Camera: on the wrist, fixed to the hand. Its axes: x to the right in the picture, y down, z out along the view.
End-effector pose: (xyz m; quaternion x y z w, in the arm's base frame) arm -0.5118 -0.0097 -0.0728 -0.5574 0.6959 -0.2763 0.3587
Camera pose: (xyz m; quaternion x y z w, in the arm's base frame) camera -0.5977 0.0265 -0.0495 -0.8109 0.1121 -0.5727 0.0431
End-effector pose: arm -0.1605 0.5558 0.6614 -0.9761 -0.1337 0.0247 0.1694
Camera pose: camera -0.1710 0.4853 0.7258 -0.5795 -0.7525 -0.1898 0.2488
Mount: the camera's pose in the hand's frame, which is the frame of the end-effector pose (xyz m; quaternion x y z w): -0.0293 0.0395 -0.0825 0.1007 0.1054 -0.6953 0.7037
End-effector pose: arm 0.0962 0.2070 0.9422 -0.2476 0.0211 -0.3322 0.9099
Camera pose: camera 0.0801 0.2149 0.8478 -0.0623 -0.0949 -0.8947 0.4320
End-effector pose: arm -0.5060 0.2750 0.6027 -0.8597 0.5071 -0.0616 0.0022
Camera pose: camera -0.5634 0.2862 0.6789 0.9509 0.2469 0.1866 0.0082
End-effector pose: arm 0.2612 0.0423 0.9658 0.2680 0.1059 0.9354 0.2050
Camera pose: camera 0.2260 -0.0132 0.8957 0.0370 0.3767 0.5333 0.7565
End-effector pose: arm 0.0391 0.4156 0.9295 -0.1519 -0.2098 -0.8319 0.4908
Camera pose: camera 0.0838 0.3796 0.8525 -0.1761 0.2853 0.9216 0.1956
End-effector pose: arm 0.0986 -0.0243 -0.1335 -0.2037 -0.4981 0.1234 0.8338
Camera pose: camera 0.1573 -0.0191 -0.2094 0.2740 -0.3918 -0.4642 0.7456
